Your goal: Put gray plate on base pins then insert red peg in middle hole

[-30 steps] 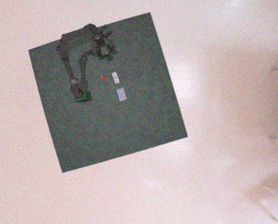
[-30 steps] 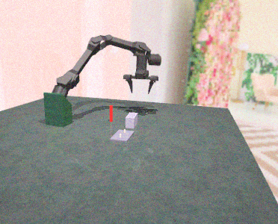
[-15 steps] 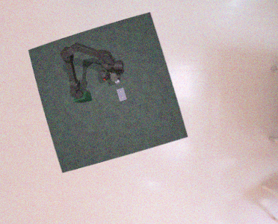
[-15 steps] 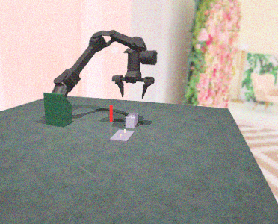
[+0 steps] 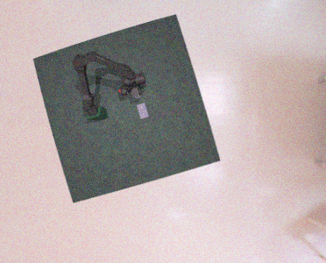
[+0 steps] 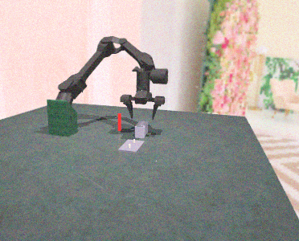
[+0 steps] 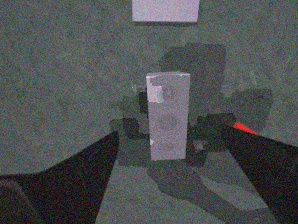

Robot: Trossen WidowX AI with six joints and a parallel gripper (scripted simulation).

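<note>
The gray plate is 4 cm below my gripper tip. Also, from my gripper tip: base (16 cm to the right, 6 cm below); red peg (11 cm behind, 3 cm to the left, 3 cm below).
</note>
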